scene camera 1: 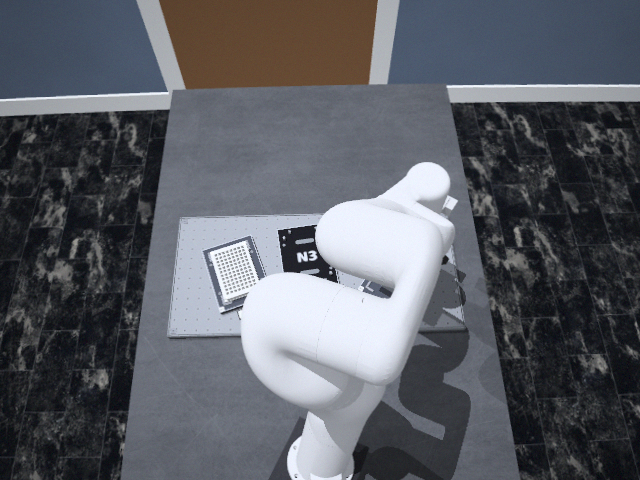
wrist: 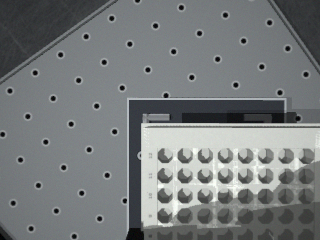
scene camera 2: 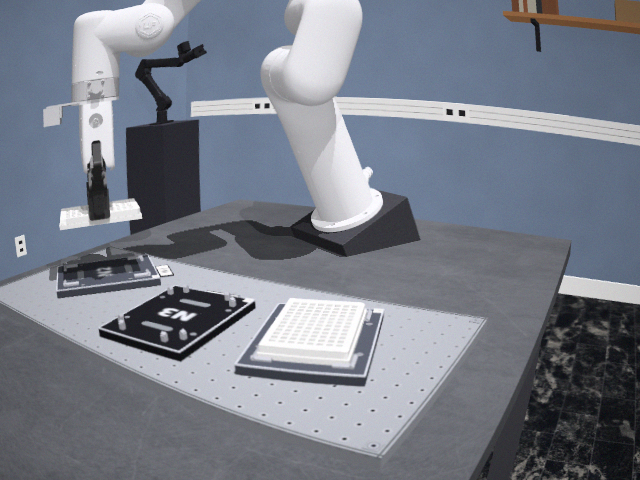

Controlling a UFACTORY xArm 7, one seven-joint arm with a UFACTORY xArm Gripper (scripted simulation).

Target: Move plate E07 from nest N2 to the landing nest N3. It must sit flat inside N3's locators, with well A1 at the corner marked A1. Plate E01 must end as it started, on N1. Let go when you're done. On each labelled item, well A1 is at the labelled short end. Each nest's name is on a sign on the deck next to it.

plate E01: scene camera 1; scene camera 2; not seen in the wrist view (out of frame)
same spot on plate E01: (scene camera 2: 320, 332) = (scene camera 1: 228, 262)
